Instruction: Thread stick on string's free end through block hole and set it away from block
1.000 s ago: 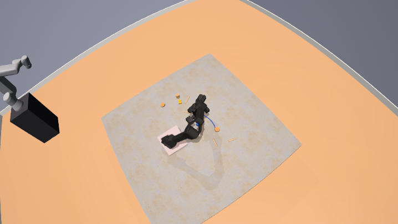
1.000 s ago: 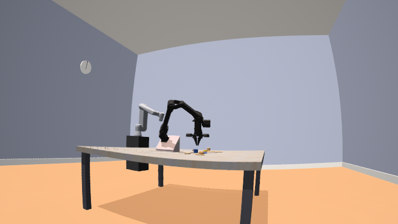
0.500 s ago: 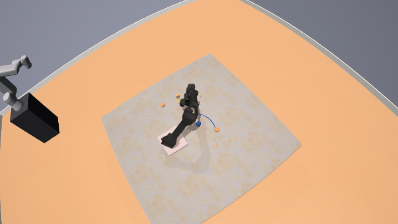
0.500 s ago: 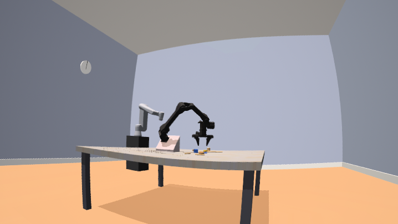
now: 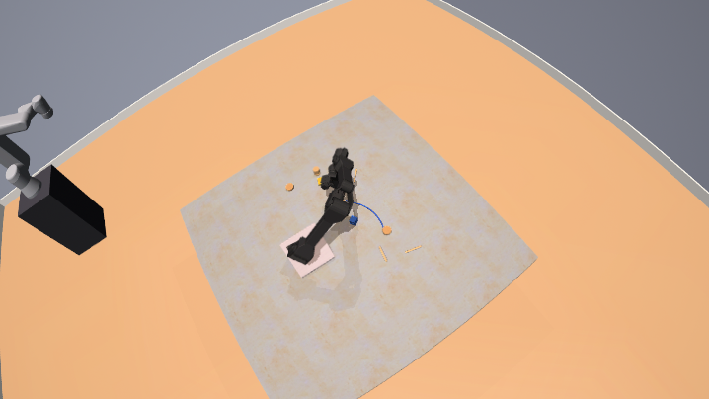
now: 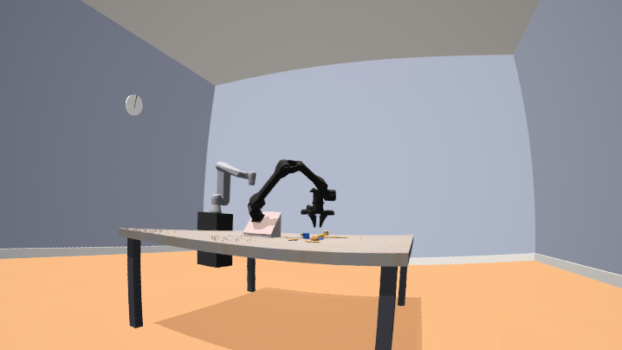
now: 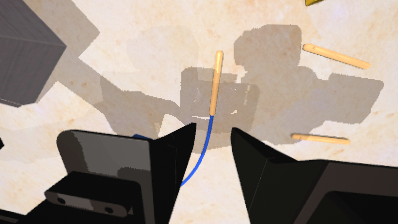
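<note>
Now: gripper tip 10 mm past the thin wooden stick, 10 mm to the right of it and 60 mm above it. Round my gripper tip: blue block 20 mm behind, 120 mm to the right, 40 mm below; then short wooden cylinder 30 mm behind, 220 mm to the left, 40 mm below; then yellow block 40 mm behind, 160 mm to the left, 50 mm below.
</note>
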